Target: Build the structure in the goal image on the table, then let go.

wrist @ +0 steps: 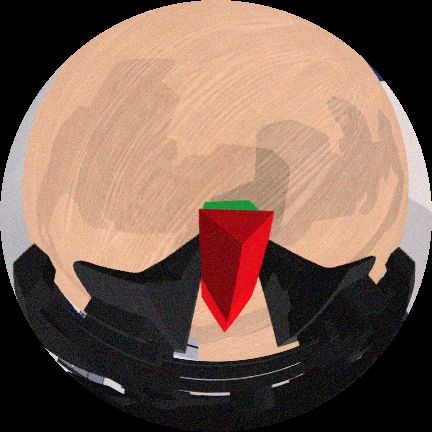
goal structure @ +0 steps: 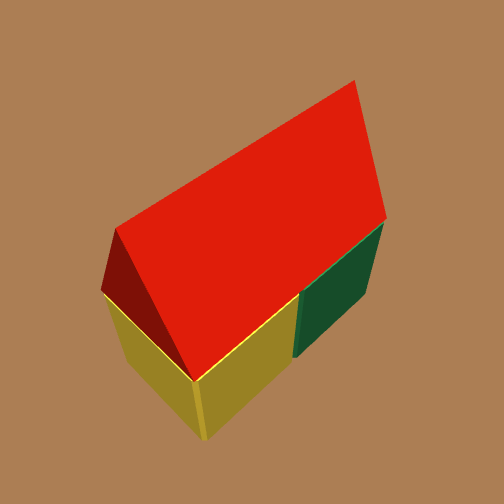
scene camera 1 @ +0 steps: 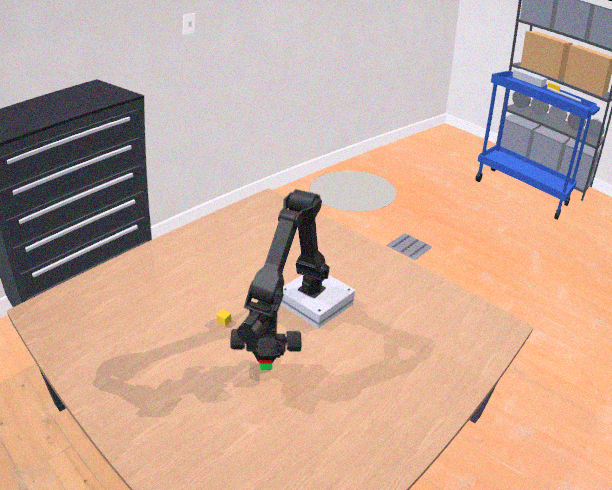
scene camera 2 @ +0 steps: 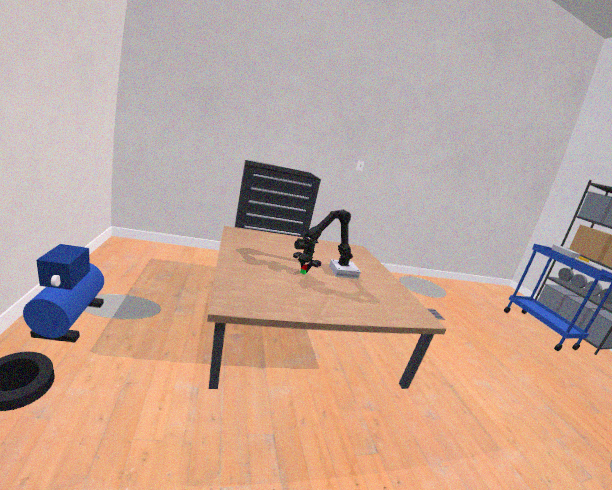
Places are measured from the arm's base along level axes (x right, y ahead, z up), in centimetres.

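Pixels of known places: gripper, fingertip midpoint: (wrist: pixel 228 239) (scene camera 1: pixel 265 361) (scene camera 2: pixel 304 271); arm's base, origin of the base link: (scene camera 1: pixel 311 289) (scene camera 2: pixel 343 264).
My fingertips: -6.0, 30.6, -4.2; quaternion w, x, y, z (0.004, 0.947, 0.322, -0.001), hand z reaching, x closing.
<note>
Ahead of a thing's pixels: the offset from my fingertips to its middle, as dx, dy, dz. Level surfaces: height alone.
My gripper (scene camera 1: pixel 265 359) (scene camera 2: pixel 305 264) (wrist: pixel 228 239) points down, shut on a red block @(+0.5, +0.0, +3.0) (scene camera 1: pixel 265 361) (scene camera 2: pixel 304 267) (wrist: pixel 252 260), whose sides touch both fingers in the wrist view. A green block @(-0.6, +0.7, +0.6) (scene camera 1: pixel 266 366) (scene camera 2: pixel 303 272) (wrist: pixel 230 205) shows directly under the red one; whether the fingers also touch it is hidden. Both seem a little above the table @(dz -1.3) (scene camera 1: pixel 204 449) (scene camera 2: pixel 265 306) (wrist: pixel 150 30), with a small shadow set apart from them in scene camera 1. A yellow block @(+20.7, -6.1, +0.3) (scene camera 1: pixel 223 317) stands on the table to the left of the gripper in scene camera 1.
The arm's white base plate (scene camera 1: pixel 337 296) (scene camera 2: pixel 344 270) stands on the table behind and right of the gripper. A dark drawer cabinet (scene camera 1: pixel 76 193) (scene camera 2: pixel 278 199) stands beyond the table. A blue cart (scene camera 1: pixel 531 170) (scene camera 2: pixel 549 316) stands on the floor at the right.
</note>
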